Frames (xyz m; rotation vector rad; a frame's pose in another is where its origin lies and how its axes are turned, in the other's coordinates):
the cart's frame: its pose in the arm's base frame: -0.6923 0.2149 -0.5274 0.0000 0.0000 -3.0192
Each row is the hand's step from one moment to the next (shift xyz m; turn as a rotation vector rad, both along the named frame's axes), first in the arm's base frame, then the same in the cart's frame.
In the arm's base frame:
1: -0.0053 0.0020 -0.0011 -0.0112 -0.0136 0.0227
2: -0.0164 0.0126 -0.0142 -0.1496 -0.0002 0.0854
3: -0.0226 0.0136 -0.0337 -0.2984 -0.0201 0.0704
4: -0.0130 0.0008 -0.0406 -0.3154 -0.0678 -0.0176
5: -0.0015 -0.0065 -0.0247 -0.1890 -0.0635 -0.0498
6: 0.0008 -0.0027 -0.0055 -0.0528 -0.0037 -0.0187
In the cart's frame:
1: 0.0050 -0.0026 -0.0011 0.0128 0.0121 0.0227
2: 0.0147 -0.0145 -0.0142 0.1485 -0.0181 0.0854
3: 0.0208 -0.0163 -0.0337 0.2986 -0.0165 0.0704
4: 0.0128 -0.0024 -0.0406 0.3213 0.0288 -0.0176
5: 0.0023 0.0063 -0.0247 0.1953 0.0400 -0.0498
6: -0.0005 0.0028 -0.0055 0.0529 -0.0028 -0.0187

